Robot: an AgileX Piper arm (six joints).
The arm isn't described. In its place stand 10 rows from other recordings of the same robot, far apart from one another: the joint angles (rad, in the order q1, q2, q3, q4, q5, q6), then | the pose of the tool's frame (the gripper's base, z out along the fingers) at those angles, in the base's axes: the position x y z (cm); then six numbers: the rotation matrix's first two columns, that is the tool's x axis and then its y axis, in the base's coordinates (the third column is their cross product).
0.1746 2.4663 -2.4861 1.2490 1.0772 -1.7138 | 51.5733, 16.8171, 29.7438, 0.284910, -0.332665, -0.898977, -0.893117, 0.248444, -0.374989
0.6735 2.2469 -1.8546 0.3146 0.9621 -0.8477 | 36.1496, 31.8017, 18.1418, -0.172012, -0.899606, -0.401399, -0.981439, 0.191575, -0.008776
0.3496 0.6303 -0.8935 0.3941 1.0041 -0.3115 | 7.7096, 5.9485, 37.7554, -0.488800, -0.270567, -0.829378, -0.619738, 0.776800, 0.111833
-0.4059 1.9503 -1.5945 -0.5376 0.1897 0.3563 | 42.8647, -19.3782, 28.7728, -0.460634, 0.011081, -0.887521, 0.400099, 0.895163, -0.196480
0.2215 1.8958 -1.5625 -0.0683 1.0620 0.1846 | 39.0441, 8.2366, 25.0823, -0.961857, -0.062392, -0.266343, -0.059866, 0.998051, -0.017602
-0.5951 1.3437 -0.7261 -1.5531 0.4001 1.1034 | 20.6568, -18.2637, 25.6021, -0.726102, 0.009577, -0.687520, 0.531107, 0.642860, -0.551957
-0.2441 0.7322 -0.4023 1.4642 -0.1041 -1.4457 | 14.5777, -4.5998, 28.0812, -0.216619, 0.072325, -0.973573, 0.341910, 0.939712, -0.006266
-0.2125 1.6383 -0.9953 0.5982 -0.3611 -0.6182 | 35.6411, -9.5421, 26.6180, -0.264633, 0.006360, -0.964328, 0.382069, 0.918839, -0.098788
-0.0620 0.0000 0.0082 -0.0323 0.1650 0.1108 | 5.6356, -0.3982, 19.5513, -0.080073, 0.083978, -0.993245, 0.073778, 0.994211, 0.078112
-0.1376 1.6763 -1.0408 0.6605 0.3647 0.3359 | 35.2183, -2.8666, 22.1641, -0.429938, 0.868608, -0.246319, 0.600345, 0.478807, 0.640570
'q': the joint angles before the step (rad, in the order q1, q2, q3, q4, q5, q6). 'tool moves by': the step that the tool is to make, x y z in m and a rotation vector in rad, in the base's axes. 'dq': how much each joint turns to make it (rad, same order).
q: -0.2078, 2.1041, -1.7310, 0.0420, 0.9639, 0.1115
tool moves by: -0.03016, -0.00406, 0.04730, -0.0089, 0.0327, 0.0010
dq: -0.0223, -0.1277, 0.0174, -0.0124, 0.1409, -0.0164
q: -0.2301, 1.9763, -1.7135, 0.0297, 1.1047, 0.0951
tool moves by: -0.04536, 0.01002, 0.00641, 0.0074, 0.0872, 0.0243
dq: 0.0000, -0.1479, 0.1903, -0.0076, 0.0447, -0.0224
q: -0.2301, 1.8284, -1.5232, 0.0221, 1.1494, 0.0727
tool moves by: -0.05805, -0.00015, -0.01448, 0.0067, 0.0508, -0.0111
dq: -0.0415, -0.1706, 0.2854, 0.0000, -0.0633, -0.0323
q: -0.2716, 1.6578, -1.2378, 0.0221, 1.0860, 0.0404
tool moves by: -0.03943, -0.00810, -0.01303, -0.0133, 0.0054, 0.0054
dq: -0.0632, -0.1063, 0.1812, -0.0036, -0.0725, -0.0694
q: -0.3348, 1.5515, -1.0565, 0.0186, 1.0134, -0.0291
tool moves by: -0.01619, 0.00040, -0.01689, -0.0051, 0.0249, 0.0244
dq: -0.0158, -0.0245, 0.0979, -0.0085, -0.0513, -0.0375
